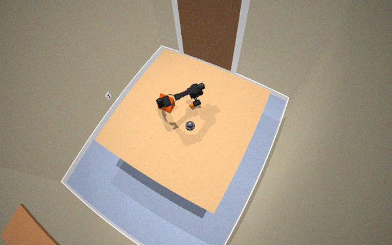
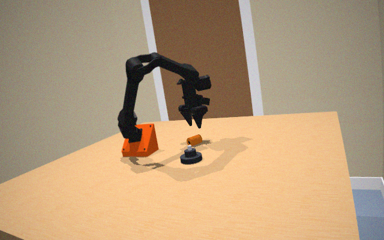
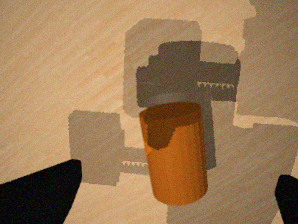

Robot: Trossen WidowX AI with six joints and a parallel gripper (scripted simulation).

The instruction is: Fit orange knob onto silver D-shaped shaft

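Right now the orange knob is 60 mm below my gripper tip. Also, from my gripper tip: round pedestal 210 mm to the right, 50 mm below, 40 mm ahead.
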